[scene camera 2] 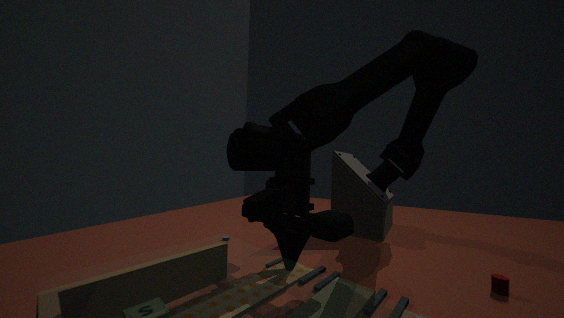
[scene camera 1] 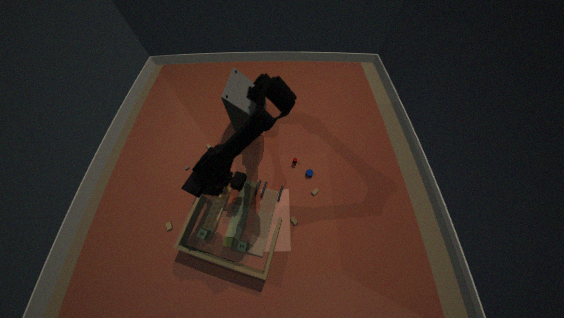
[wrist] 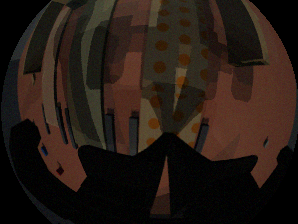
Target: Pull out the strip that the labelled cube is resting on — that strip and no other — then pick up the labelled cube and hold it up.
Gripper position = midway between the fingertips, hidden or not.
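Observation:
My gripper [scene camera 2: 289, 269] [wrist: 168, 136], visible. Dotted strip [wrist: 176, 59], visible too.

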